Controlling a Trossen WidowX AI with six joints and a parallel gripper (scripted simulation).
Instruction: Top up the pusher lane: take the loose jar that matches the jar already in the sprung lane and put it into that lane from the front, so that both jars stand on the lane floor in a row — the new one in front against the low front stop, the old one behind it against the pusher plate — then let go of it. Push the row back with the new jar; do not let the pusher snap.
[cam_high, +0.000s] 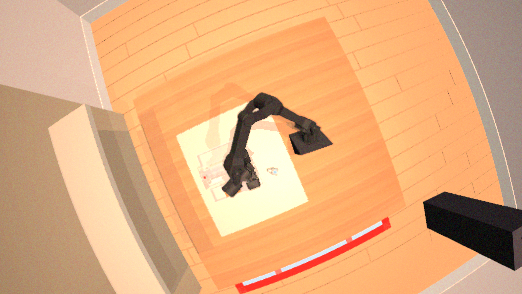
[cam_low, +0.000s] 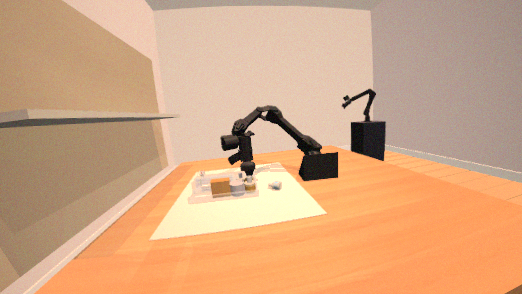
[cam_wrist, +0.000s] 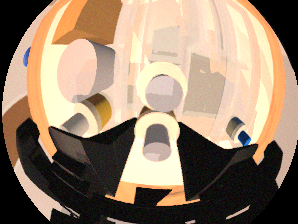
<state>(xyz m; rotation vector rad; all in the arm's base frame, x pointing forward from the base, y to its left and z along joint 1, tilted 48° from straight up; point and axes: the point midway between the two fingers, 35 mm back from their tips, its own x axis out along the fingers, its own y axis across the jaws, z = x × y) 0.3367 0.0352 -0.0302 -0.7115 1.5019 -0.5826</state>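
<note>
Right now the grey can is 50 mm ahead of my gripper tip and 80 mm to the left of it. The rest, counted from my gripper tip: wall shelf 500 mm ahead, 50 mm to the left, 340 mm above; then brown block 110 mm ahead, 90 mm to the left, 10 mm above.
</note>
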